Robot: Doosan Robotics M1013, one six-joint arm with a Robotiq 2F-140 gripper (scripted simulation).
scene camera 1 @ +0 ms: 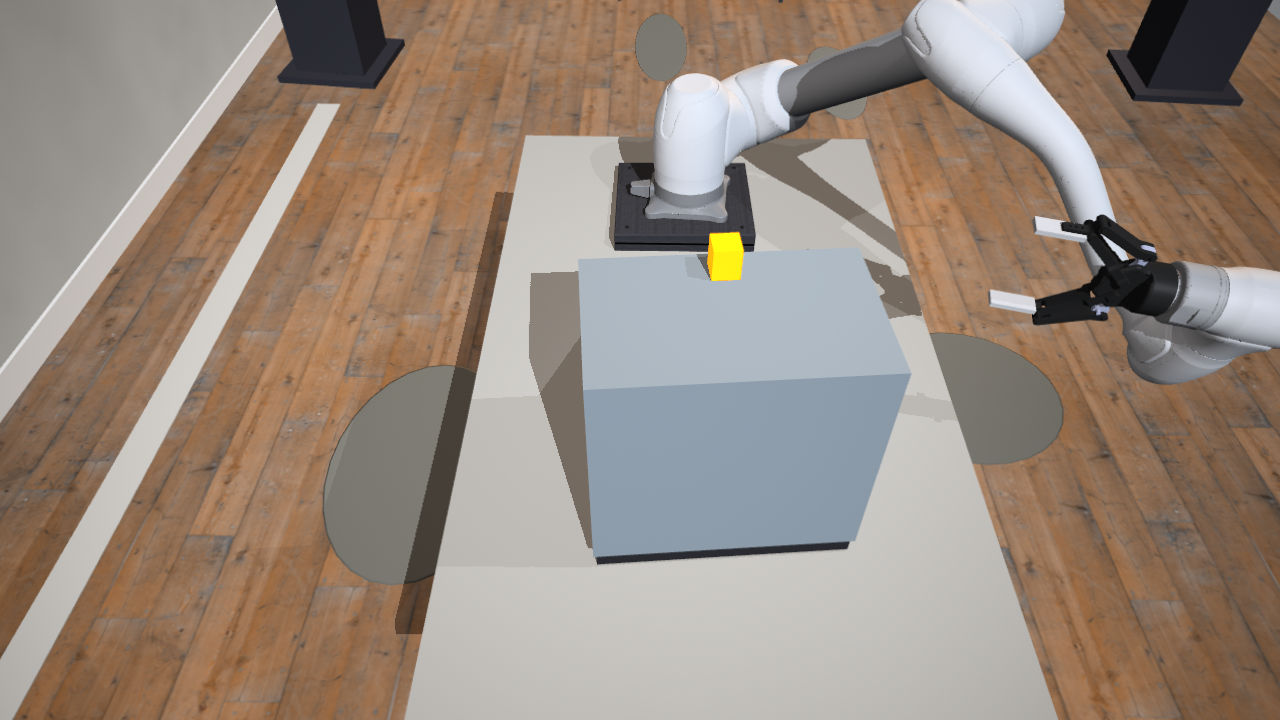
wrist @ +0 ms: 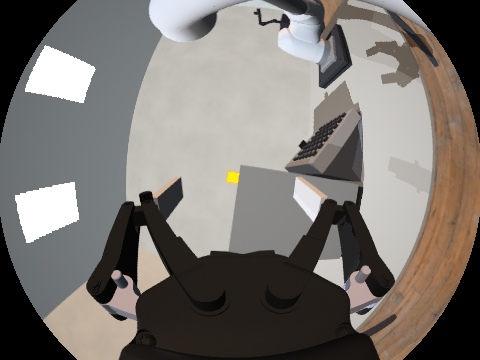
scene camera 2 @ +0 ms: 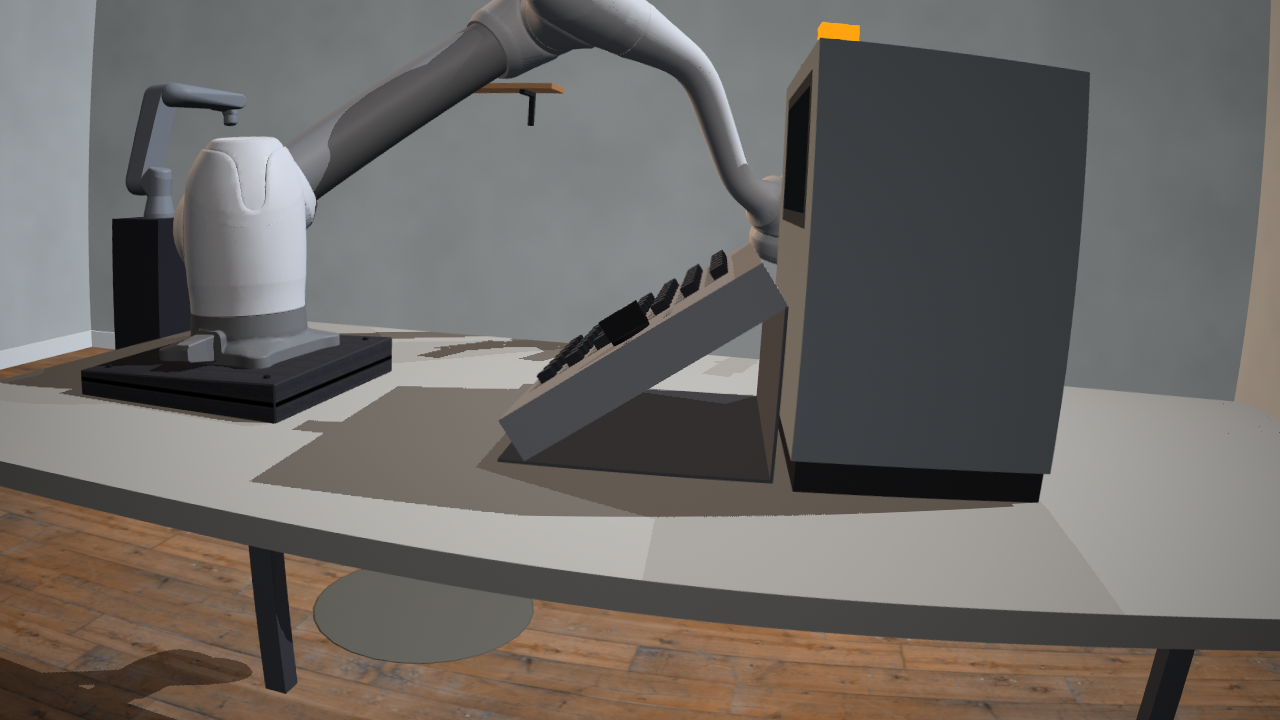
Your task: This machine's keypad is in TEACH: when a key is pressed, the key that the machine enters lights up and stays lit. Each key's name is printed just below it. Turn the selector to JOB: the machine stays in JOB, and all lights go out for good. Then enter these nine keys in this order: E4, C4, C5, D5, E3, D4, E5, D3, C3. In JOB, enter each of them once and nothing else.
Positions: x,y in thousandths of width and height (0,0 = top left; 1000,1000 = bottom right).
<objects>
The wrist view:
gripper: 497,521
sloped keypad panel: 716,451
grey cabinet: 555,601
</objects>
